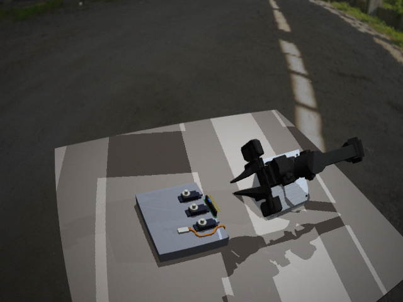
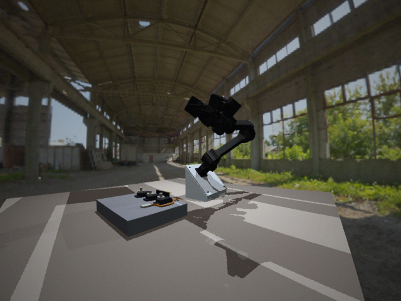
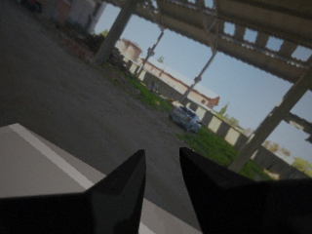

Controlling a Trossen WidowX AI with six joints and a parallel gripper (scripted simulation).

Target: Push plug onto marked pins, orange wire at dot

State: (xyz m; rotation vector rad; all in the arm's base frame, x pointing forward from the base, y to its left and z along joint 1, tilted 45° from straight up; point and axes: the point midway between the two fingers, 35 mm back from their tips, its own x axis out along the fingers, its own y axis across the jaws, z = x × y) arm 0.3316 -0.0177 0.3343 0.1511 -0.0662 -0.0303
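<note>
My gripper tip is now 10 cm past the blue band, 26 cm to the left of it and 30 cm above it. The rest, counted from my gripper tip: grey printed holder 6 cm ahead, 25 cm to the right, 35 cm below.
</note>
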